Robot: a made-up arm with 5 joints. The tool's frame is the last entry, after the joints. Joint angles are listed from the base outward. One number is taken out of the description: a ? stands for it. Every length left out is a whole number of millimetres.
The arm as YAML. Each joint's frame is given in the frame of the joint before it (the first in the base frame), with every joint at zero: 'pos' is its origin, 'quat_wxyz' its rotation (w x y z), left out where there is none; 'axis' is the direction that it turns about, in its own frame. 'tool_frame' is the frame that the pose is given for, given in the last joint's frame.
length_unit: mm
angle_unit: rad
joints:
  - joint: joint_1
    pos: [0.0, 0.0, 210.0]
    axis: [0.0, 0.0, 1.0]
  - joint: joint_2
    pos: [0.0, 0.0, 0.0]
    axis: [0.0, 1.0, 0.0]
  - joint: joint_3
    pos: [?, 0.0, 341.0]
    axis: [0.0, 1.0, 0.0]
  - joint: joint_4
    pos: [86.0, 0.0, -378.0]
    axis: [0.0, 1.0, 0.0]
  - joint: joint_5
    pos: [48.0, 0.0, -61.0]
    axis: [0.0, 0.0, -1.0]
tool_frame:
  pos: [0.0, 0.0, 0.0]
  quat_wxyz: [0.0, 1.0, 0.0, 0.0]
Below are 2 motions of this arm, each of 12 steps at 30 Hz.
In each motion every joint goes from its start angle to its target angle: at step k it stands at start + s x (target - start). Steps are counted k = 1, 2, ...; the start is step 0. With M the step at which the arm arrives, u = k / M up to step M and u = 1 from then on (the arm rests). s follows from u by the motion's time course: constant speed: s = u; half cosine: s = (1 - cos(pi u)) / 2; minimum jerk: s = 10 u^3 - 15 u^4 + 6 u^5.
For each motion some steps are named. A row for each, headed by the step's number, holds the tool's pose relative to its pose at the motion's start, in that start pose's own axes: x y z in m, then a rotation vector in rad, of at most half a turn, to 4 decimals.
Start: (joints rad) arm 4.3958 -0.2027 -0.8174 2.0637 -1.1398
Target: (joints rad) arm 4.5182 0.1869 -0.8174 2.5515 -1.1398
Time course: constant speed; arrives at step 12
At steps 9, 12:
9: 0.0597 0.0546 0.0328 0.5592 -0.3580 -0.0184
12: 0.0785 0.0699 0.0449 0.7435 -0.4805 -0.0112

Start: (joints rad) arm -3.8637 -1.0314 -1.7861 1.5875 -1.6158
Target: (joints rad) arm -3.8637 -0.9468 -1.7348 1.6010 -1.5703
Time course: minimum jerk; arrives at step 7
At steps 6, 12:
6: -0.0012 0.0256 0.0688 0.1459 0.0033 0.0444
12: -0.0012 0.0261 0.0705 0.1494 0.0033 0.0454

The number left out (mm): 64.0
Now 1 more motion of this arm.
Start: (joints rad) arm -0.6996 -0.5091 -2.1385 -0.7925 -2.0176
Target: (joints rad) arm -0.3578 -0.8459 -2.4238 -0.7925 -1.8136
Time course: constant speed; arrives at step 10
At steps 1, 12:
1: -0.0189 0.0309 0.0087 -0.0517 -0.0363 0.0527
12: -0.2780 0.2513 -0.0085 -0.5159 -0.3980 0.4815

